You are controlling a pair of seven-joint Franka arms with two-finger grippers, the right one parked.
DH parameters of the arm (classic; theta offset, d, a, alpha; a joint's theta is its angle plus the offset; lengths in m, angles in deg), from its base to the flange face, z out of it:
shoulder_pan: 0 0.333 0 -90
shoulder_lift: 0 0 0 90
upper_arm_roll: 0 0.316 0.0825 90
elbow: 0 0 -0.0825 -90
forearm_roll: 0 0.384 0 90
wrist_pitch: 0 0 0.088 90
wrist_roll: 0 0.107 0 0
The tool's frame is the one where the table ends.
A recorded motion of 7 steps. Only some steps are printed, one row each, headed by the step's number.
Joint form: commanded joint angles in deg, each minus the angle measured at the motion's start. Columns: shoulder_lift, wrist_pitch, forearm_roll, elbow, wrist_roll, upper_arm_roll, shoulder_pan.
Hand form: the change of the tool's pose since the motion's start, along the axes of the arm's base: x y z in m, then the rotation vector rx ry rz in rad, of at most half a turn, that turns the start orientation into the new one. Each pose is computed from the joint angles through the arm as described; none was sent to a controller.
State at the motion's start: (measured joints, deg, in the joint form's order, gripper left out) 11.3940 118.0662 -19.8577 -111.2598 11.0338 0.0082 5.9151
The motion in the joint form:
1: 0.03 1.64 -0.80 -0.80 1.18 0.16 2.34
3: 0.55 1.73 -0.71 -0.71 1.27 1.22 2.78
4: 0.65 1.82 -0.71 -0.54 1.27 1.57 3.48
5: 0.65 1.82 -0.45 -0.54 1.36 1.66 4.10
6: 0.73 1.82 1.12 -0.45 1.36 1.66 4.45
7: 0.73 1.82 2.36 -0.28 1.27 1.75 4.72
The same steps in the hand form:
1: -0.0028 0.0262 -0.0043 -0.0043 -0.0193 0.0399
3: -0.0039 0.0415 -0.0089 0.0006 -0.0131 0.0637
4: -0.0045 0.0524 -0.0085 0.0027 -0.0156 0.0824
5: -0.0058 0.0598 -0.0086 0.0068 -0.0154 0.0907
6: -0.0065 0.0647 -0.0090 0.0293 -0.0119 0.0813
7: -0.0069 0.0694 -0.0080 0.0478 -0.0112 0.0769

